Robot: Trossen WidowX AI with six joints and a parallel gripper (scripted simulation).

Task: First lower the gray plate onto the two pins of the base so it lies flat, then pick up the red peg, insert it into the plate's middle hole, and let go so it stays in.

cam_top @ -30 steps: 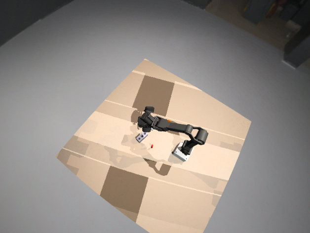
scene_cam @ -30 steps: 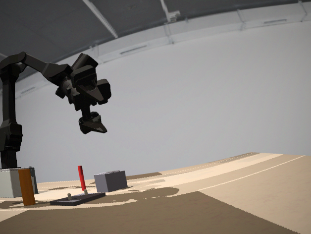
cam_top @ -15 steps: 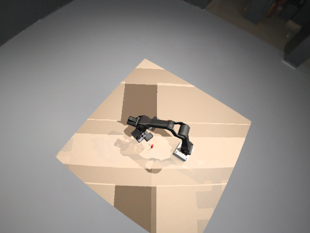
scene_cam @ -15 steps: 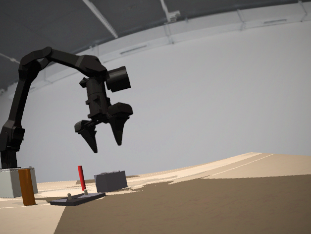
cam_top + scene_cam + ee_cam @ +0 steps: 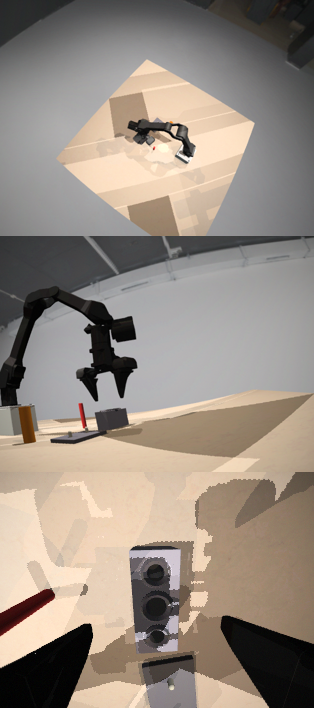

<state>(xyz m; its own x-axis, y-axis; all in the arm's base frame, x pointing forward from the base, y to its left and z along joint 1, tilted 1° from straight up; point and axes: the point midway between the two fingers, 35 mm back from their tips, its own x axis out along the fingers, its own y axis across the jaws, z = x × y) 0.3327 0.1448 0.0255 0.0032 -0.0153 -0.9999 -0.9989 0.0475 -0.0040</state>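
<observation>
My gripper tip is now 4 cm above the gray plate. Round my gripper tip: orange cylinder: 8 cm behind, 24 cm to the right, 4 cm below; then red peg: 12 cm behind, 4 cm below.
</observation>
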